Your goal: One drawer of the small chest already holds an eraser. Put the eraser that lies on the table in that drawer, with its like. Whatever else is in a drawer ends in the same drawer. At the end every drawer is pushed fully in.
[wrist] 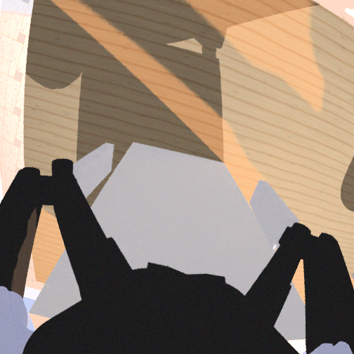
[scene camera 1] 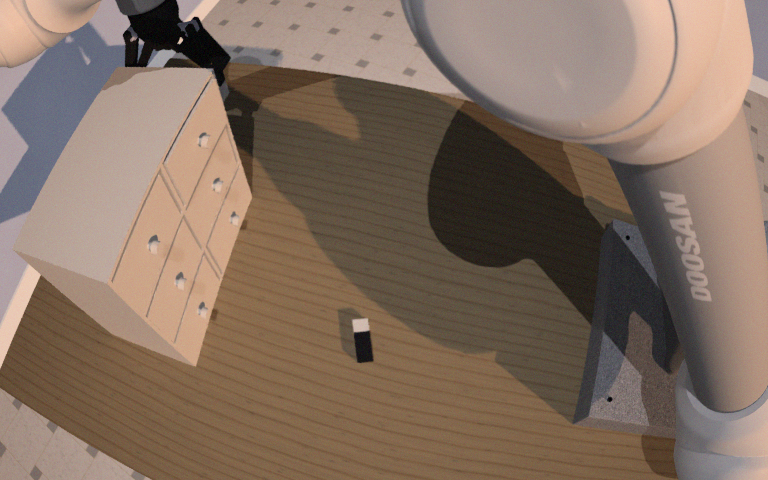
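The eraser [scene camera 1: 362, 340], black with a white end, lies on the table in scene camera 1, to the right of the chest and apart from it. The small chest [scene camera 1: 113, 164] [wrist: 165, 215] has a pale grey top and a tan front with two columns of three drawers, each with a small white knob. The drawer fronts look flush; their insides are hidden, and so is the other eraser. My gripper [scene camera 1: 177, 74] [wrist: 184, 174] is open and empty at the chest's far end. One finger is partly hidden behind the chest in scene camera 1; in the wrist view the fingers stand wide apart across the chest top.
The wooden table [scene camera 1: 317, 407] [wrist: 280, 110] carries the chest at the left and a grey speckled base plate [scene camera 1: 628, 410] at the right. The arm [scene camera 1: 679, 237] rises over the right side. Broad arm shadows fall across the table.
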